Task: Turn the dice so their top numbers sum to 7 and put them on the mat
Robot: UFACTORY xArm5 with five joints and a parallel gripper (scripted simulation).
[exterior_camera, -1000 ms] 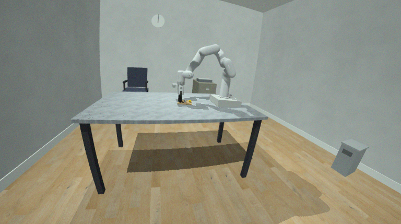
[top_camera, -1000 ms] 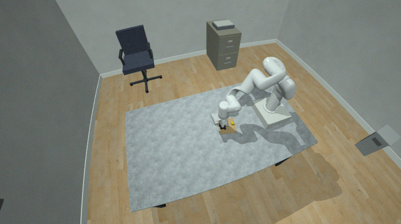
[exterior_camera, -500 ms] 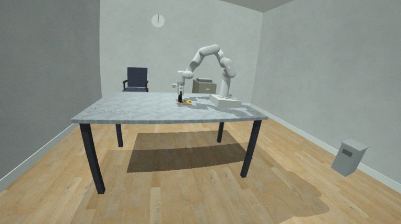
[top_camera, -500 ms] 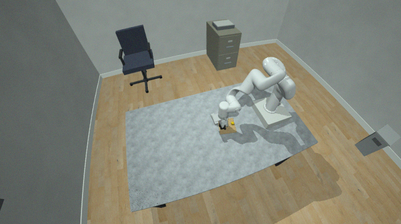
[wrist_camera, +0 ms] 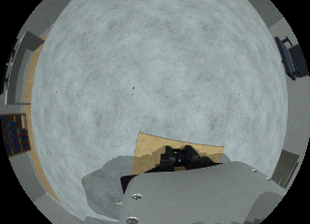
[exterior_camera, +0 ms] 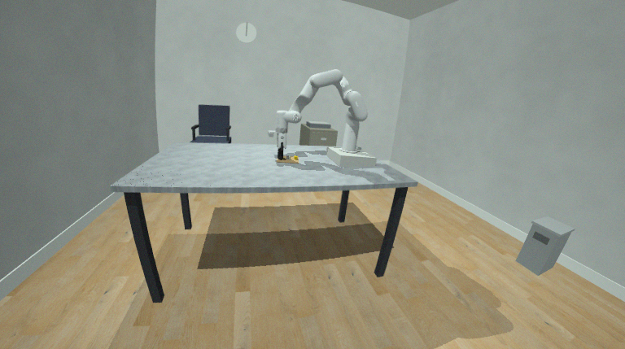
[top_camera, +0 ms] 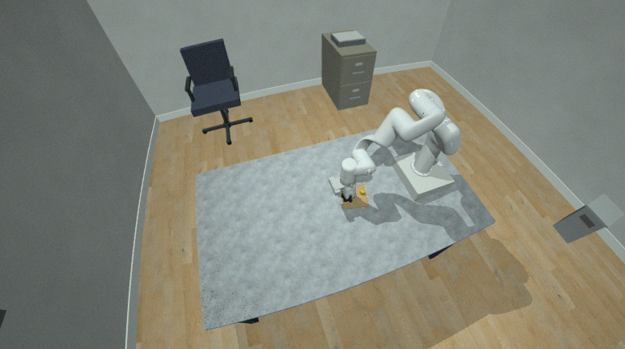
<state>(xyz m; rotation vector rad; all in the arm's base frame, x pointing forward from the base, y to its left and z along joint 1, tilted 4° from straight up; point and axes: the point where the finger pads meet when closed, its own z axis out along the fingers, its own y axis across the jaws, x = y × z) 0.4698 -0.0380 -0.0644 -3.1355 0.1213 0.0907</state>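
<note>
Now: hand 10 mm above the black die. Round my hand: white die 50 mm behind, 10 mm below; yellow die 100 mm behind, 10 mm to the left, 10 mm below; tan mat 50 mm behind, 20 mm below.
</note>
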